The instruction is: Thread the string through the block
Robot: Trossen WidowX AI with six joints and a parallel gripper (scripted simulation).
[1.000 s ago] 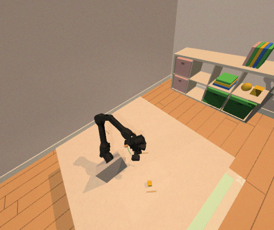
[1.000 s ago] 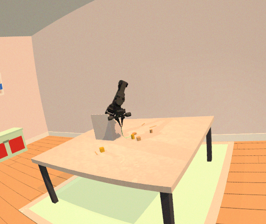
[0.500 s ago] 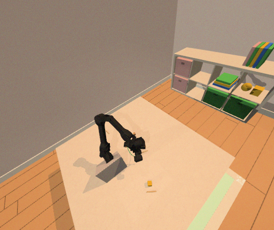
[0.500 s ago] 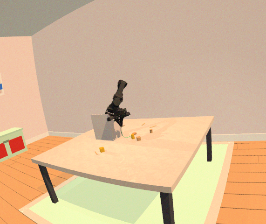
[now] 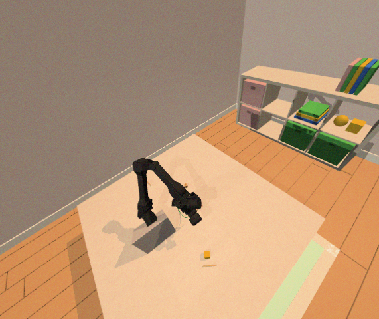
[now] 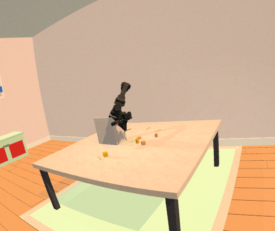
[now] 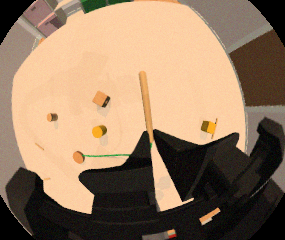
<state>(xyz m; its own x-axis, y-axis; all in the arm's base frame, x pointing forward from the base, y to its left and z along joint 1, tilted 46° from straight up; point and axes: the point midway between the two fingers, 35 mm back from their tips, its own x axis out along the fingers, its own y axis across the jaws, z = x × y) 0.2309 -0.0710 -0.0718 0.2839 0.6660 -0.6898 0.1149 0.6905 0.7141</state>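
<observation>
My gripper tip is 12 cm above the yellow cylinder, 11 cm to the right of it and 1 cm short of it. The rest, counted from my gripper tip: thin wooden stick 1 cm ahead, 1 cm above; then wooden block 13 cm below, 9 cm ahead, 8 cm to the left; then orange cube 20 cm to the right, 12 cm below, 8 cm behind.
</observation>
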